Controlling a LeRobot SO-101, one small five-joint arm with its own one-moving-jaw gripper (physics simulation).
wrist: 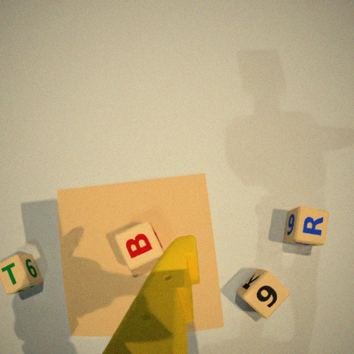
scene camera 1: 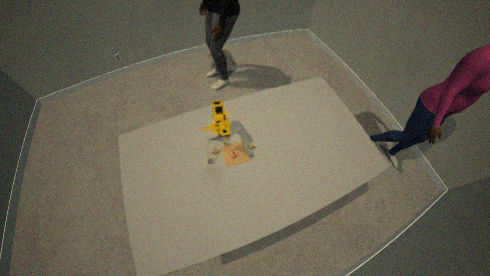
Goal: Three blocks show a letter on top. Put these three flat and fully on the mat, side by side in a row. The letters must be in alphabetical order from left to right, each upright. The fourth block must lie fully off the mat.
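Frame: origin at the arm's base, x ahead, y left, z up, level; centimetres.
Where they show: end effector, tool point: [scene camera 1: 225, 140].
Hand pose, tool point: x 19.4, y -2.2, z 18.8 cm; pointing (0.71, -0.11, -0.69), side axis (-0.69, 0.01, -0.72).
Observation:
After its pixels a point has its place.
The tan mat [scene camera 1: 241, 160] {x 25.0, y 4.5, z 0.4 cm} [wrist: 100, 200] carries the block with a red B on top [scene camera 1: 234, 154] {x 21.2, y 1.6, z 3.3 cm} [wrist: 140, 245], which lies flat and turned. In the wrist view, the block with a green T on top [wrist: 16, 274] [scene camera 1: 252, 146] {x 20.0, y 13.5, z 2.9 cm} lies off the mat's left side. The block with a blue R on top [wrist: 311, 226] [scene camera 1: 210, 161] {x 20.2, y -12.7, z 2.9 cm} and the block with a black 9 on top and K on its side [wrist: 266, 294] [scene camera 1: 215, 150] {x 14.7, y -7.8, z 3.0 cm} lie off its right side. My gripper [scene camera 1: 215, 134] is fully open and empty. Its fixed jaw [wrist: 170, 285] hangs above the mat, close to the B block in the picture.
The pale table top [scene camera 1: 300, 150] {x 32.3, y 41.4, z 0.0 cm} [wrist: 125, 100] surrounds the mat. The yellow arm [scene camera 1: 219, 114] {x 10.1, y -1.7, z 29.2 cm} stands near the table's rear edge. Two people stand beyond the table, one behind the arm and one at the right. Shadows fall across the mat and table.

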